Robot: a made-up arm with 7 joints.
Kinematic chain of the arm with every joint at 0, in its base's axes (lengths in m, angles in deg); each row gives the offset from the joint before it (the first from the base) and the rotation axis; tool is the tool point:
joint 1: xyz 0 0 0.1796 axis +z
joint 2: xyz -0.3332 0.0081 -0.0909 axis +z
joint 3: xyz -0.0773 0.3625 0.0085 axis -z
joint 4: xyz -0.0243 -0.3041 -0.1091 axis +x
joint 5: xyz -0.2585 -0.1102 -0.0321 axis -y
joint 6: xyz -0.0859 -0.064 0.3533 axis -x
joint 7: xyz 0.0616 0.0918 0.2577 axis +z
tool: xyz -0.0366 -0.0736 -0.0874
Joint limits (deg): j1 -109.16..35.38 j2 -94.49..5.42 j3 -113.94..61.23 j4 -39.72..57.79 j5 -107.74..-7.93 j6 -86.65..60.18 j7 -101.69..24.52
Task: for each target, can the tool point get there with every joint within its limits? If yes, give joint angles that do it. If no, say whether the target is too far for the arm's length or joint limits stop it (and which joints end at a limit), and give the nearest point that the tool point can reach.
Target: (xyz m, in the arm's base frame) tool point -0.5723 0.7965 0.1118
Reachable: yes | joints -35.90 -55.82 25.42 48.27 -24.54 -52.52 -51.89
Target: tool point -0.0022 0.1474 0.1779
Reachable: yes | joints 6.38 -37.20 -53.95 -15.40 -72.77 24.21 -86.25
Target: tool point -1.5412 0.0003 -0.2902
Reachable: no: joint limits stop it (at a limit: joint 2, joint 3, joint 4, joint 5, joint 6) | nearest point -1.3342 0.0003 -0.0738 | short by 0.299 m
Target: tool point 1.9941 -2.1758 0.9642
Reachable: no: too far | nearest point 0.5282 -0.6710 0.1953 | short by 2.237 m
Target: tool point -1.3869 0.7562 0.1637
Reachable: no: joint limits stop it (at a limit: joint 2, joint 3, joint 5) | nearest point -1.1814 0.6442 0.1215 | short by 0.238 m
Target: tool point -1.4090 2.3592 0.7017
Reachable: no: too far | nearest point -0.6765 1.1328 0.2243 | short by 1.506 m
